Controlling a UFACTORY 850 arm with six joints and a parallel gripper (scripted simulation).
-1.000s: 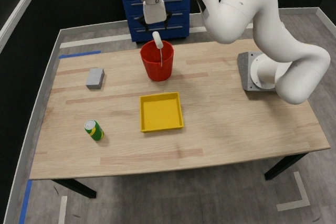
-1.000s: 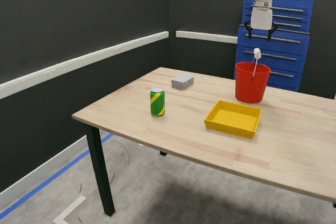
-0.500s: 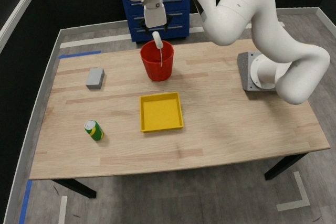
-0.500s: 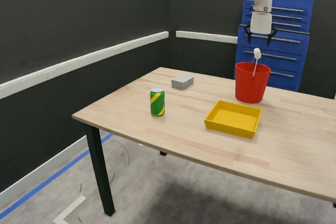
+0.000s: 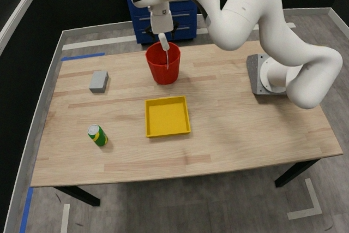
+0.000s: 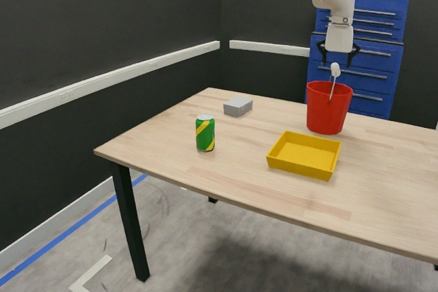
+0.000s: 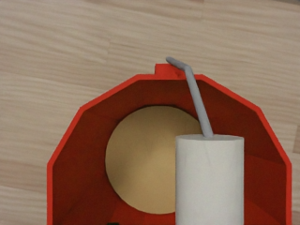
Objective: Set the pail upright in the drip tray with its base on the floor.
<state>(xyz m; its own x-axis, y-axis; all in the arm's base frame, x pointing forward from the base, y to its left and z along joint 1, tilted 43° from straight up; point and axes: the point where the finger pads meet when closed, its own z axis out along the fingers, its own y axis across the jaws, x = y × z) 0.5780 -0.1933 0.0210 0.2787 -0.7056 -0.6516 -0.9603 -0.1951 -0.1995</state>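
Right now my hand is 5 cm above the grey wire bail. Also, from my hand: yellow drip tray 1 cm behind, 31 cm to the left, 26 cm below; grey block 40 cm ahead, 6 cm to the left, 25 cm below; red pail 1 cm ahead, 12 cm below.
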